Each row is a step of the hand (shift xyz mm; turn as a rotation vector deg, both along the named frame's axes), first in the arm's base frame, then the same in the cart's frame.
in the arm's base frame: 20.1 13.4 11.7 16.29 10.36 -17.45
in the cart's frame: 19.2 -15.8 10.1 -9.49 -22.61 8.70
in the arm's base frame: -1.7 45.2 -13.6 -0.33 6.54 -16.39
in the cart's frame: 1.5 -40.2 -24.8 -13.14 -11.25 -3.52
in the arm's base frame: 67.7 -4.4 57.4 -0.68 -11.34 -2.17
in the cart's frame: 65.6 -7.1 59.5 -5.77 8.49 5.33
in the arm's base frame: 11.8 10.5 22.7 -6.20 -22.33 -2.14
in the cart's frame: 26.8 -5.3 4.4 -10.39 19.84 6.33
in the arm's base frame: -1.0 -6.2 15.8 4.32 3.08 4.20
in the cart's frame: 12.4 11.4 2.2 5.76 -2.91 2.05
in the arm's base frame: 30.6 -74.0 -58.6 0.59 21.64 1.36
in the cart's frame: -71.6 21.8 65.2 8.29 -16.91 -10.76
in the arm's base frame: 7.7 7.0 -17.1 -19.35 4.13 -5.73
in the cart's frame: -12.0 -15.7 3.1 -7.95 3.79 -18.62
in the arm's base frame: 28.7 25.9 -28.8 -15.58 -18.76 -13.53
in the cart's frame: -12.5 -45.2 11.3 -21.71 17.17 -3.42
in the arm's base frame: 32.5 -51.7 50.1 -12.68 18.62 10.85
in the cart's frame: 36.5 44.5 54.1 13.39 -4.58 -20.62
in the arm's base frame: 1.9 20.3 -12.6 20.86 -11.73 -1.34
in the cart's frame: -4.8 -21.8 -8.8 -0.71 -1.18 23.93
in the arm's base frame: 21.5 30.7 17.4 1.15 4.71 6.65
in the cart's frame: 30.3 -28.0 2.2 7.89 -1.76 -1.53
